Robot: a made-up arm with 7 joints.
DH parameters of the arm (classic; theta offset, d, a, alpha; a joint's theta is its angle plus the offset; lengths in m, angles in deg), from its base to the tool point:
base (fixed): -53.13 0 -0.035 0
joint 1: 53.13 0.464 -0.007 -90
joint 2: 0 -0.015 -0.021 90
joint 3: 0 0.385 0.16 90
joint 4: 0 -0.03 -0.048 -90
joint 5: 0 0.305 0.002 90
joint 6: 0 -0.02 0.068 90
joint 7: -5.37 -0.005 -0.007 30
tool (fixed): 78.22 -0.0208 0 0
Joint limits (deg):
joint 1: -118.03..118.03
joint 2: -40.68..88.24
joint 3: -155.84..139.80
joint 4: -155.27..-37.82
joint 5: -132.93..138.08
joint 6: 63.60..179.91
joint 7: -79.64..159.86
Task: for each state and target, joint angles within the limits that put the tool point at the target. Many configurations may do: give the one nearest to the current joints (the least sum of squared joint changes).
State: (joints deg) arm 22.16 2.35 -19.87 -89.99 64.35 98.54 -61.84
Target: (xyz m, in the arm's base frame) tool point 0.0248 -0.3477 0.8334
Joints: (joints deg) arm -14.95 -36.71 -42.50 -128.78 70.00 105.23 -59.16
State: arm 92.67 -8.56 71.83 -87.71 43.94 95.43 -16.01
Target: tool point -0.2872 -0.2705 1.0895
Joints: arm 118.03 -33.27 55.67 -67.83 44.77 104.09 -14.21
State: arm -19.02 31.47 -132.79 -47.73 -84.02 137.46 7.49
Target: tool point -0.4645 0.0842 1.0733
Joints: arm -43.40 0.53 -155.71 -55.93 -85.57 134.92 7.85
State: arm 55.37 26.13 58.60 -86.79 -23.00 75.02 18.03
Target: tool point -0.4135 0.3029 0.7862
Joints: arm 72.88 -8.73 60.30 -110.61 -24.06 69.43 19.92
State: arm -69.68 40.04 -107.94 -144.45 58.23 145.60 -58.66
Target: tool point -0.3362 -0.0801 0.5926
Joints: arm -72.78 40.93 -91.49 -155.27 111.62 152.98 -55.55
